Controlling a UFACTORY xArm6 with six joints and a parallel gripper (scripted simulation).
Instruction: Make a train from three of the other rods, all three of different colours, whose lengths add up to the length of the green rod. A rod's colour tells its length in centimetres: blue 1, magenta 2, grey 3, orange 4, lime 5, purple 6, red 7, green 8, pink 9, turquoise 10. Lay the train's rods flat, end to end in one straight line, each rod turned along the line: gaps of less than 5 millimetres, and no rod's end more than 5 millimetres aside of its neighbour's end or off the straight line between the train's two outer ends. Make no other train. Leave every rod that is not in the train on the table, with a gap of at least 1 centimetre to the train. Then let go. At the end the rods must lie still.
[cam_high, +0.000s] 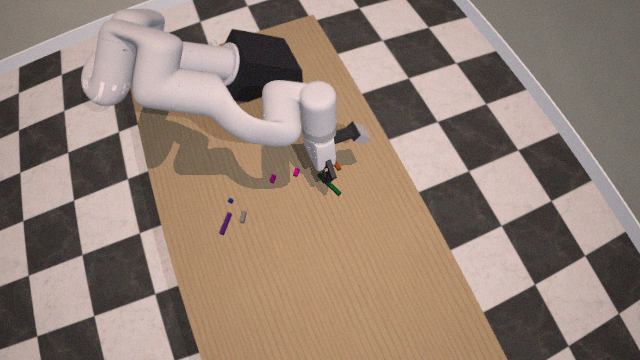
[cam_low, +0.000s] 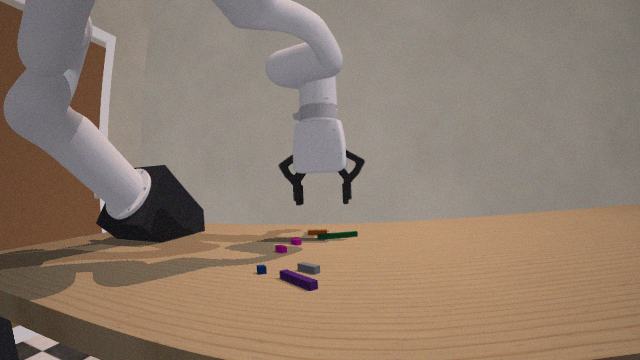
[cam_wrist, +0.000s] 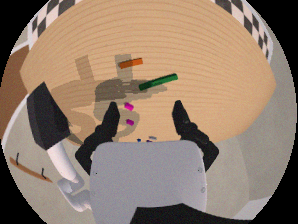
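My gripper is now 50 mm past the blue rod, 240 mm to the left of it and 70 mm above it. Also, from my hand: grey rod 10 mm ahead, 230 mm to the right, 70 mm below; orange rod 20 mm behind, 50 mm to the left, 70 mm below; green rod 30 mm ahead, 10 mm to the left, 70 mm below.
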